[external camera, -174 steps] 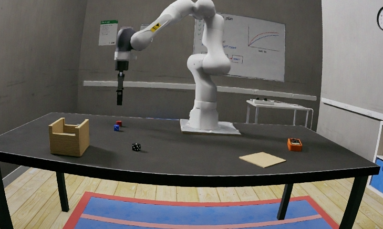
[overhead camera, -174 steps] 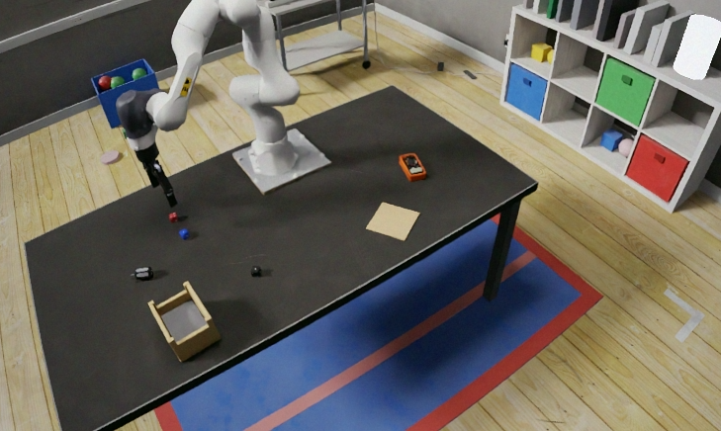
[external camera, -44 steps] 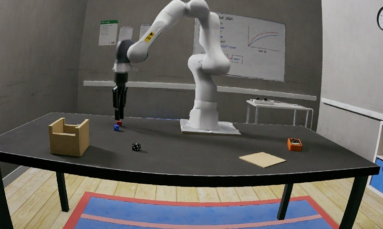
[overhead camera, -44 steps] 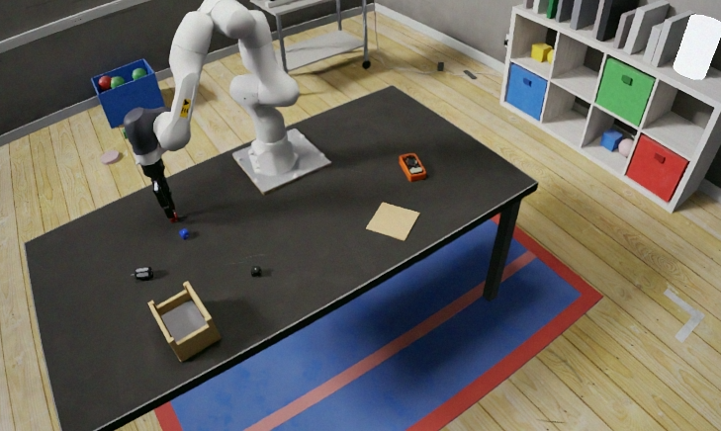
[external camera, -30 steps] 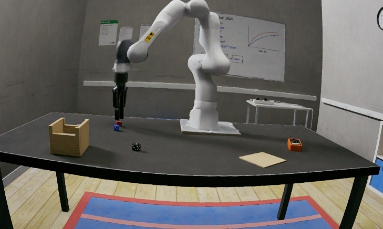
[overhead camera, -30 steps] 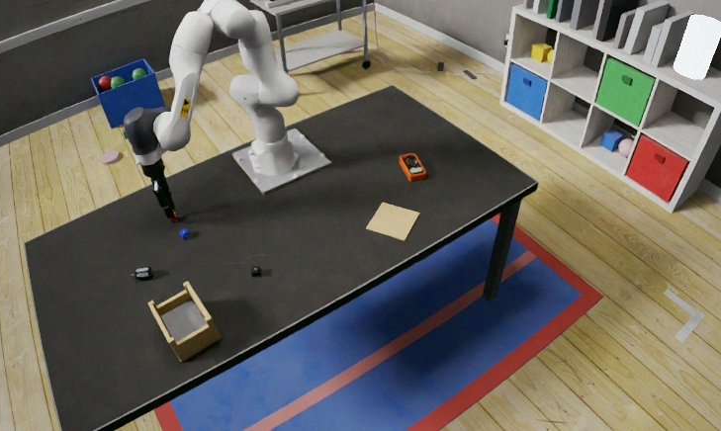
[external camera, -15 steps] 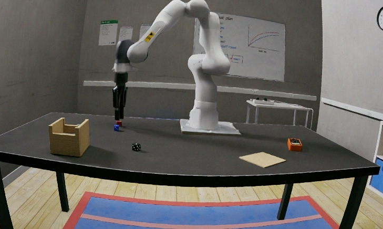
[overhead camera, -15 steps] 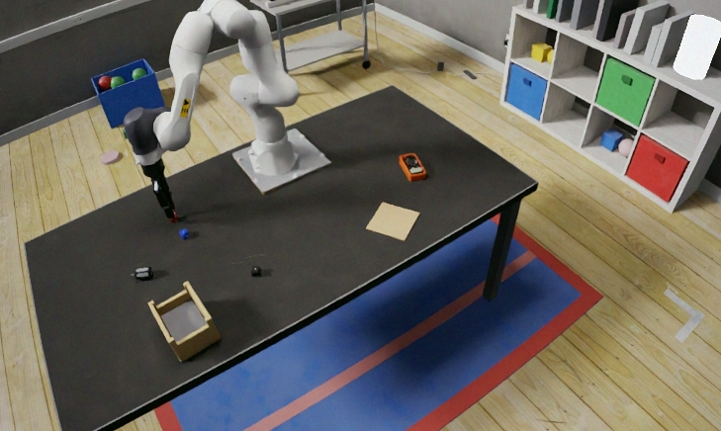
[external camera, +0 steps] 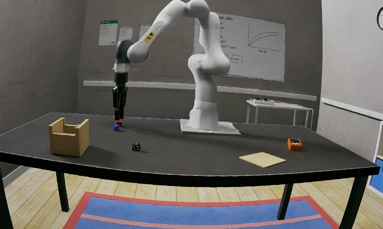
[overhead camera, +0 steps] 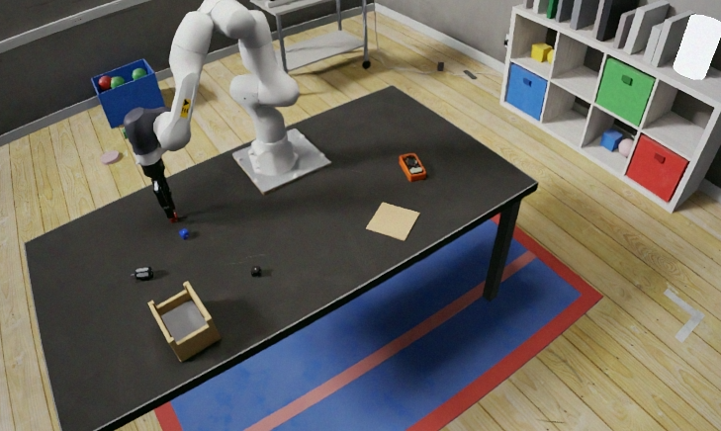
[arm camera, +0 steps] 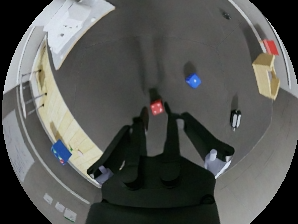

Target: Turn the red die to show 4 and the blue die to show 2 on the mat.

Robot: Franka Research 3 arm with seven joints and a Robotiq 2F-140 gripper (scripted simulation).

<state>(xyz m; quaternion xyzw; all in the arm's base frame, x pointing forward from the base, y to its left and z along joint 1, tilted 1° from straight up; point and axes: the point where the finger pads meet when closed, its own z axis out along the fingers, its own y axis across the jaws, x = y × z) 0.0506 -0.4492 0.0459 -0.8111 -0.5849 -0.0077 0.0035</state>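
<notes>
Now: the red die 5 cm below my hand. The rest, counted from my hand: dark object: 20 cm ahead, 18 cm to the right, 5 cm below; black die: 41 cm ahead, 16 cm to the left, 5 cm below; blue die: 11 cm ahead, 1 cm to the left, 5 cm below.
</notes>
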